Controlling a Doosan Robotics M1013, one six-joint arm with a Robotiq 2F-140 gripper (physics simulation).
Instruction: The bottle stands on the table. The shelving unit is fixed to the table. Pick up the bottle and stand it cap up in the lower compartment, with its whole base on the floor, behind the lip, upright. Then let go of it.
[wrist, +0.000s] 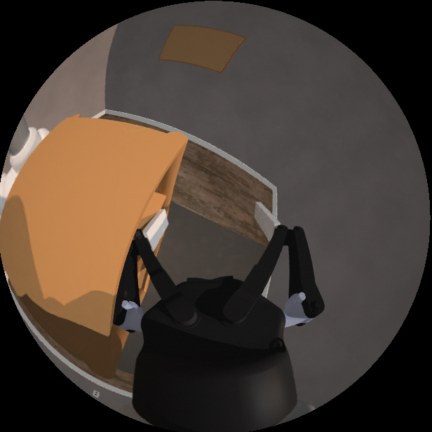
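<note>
The orange shelving unit (85, 200) fills the left of the wrist view. Its broad outer panel faces the camera, and a narrow strip of its open side shows along its right edge, with part of an inner board. My gripper (210, 212) is open, with nothing between its fingers. Its left fingertip overlaps the open edge of the unit in the view; whether they touch I cannot tell. Its right fingertip is over the table's far right edge in the view. The bottle does not show in this view, and the inside of the lower compartment is hidden.
The wooden table (220, 180) with a pale rim runs behind the unit and the fingers, with a dark grey area on it between the fingers. White robot parts (30, 147) show at the far left. A brown rectangle (200, 47) lies on the grey floor beyond the table.
</note>
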